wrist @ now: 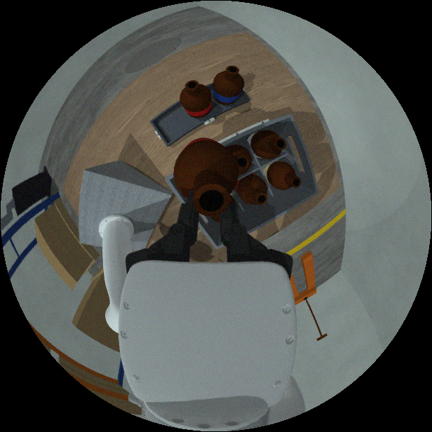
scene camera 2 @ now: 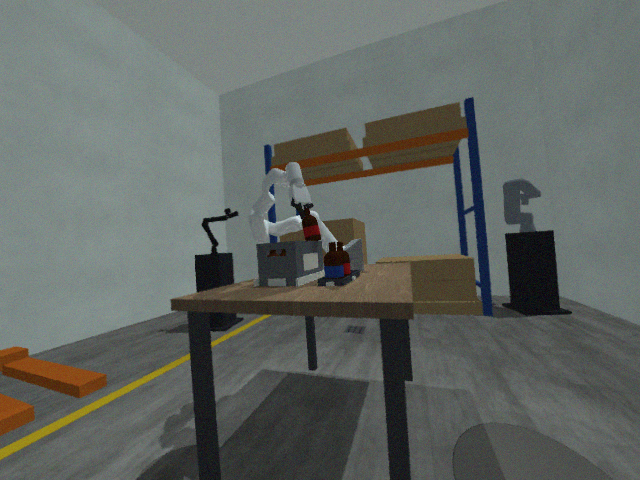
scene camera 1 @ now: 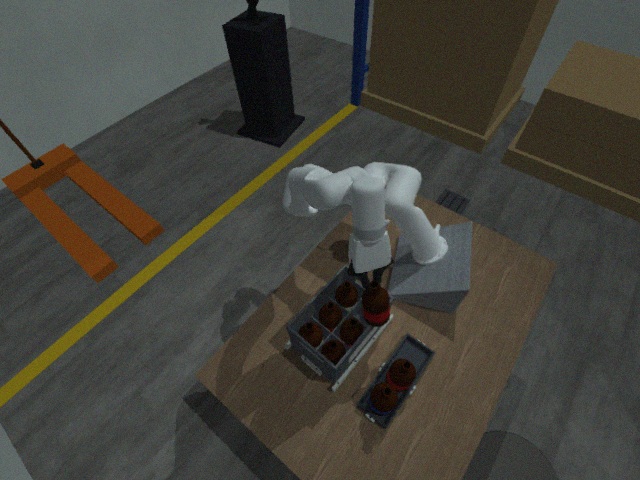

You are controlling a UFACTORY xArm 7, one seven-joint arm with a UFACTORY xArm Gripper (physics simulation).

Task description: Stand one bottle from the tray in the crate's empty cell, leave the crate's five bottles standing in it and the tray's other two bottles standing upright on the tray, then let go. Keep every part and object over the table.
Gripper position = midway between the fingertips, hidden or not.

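Observation:
A brown red-label bottle (scene camera 1: pixel 376 309) is visible, as is a brown red-label bottle (wrist: pixel 252 189). A red-banded bottle (scene camera 1: pixel 401 374), (wrist: pixel 195 97) and a blue-banded bottle (scene camera 1: pixel 383 398), (wrist: pixel 226 86) are in the scene too. My gripper (scene camera 1: pixel 371 286) is also visible at (wrist: pixel 208 201).

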